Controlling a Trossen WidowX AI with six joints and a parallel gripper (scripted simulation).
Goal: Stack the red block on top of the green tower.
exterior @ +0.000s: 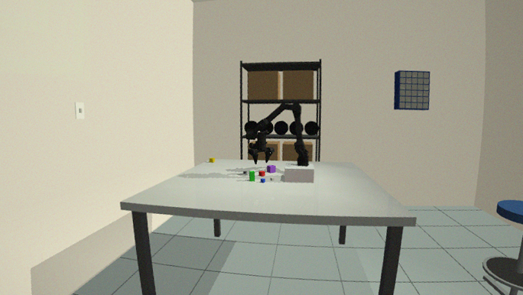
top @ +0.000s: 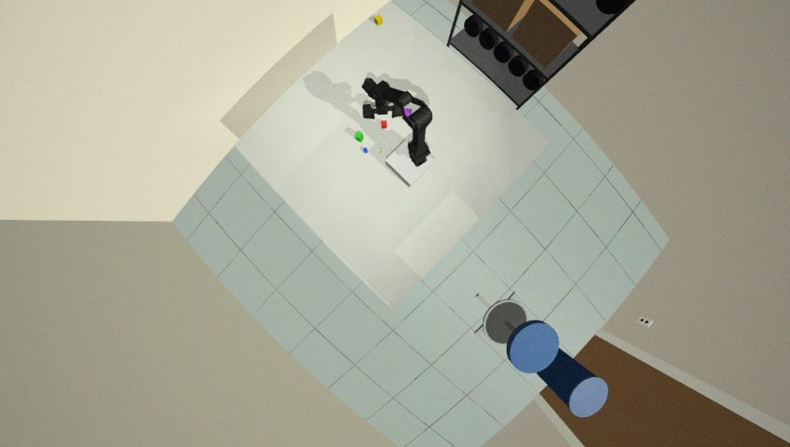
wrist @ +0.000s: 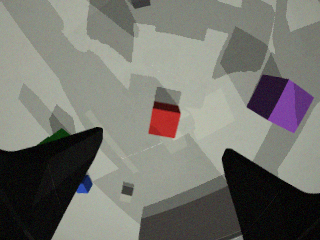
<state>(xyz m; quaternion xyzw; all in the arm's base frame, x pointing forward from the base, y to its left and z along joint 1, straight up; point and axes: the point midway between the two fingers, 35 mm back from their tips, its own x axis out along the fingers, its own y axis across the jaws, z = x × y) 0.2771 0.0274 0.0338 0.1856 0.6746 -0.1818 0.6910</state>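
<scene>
Right now the red block is 70 mm below my gripper tip and 10 mm behind it. From my gripper tip the other things lie so: small blue block: 160 mm to the left, 70 mm below, 70 mm behind; then green block: 150 mm to the left, 70 mm below; then purple block: 130 mm to the right, 60 mm below, 30 mm behind.
</scene>
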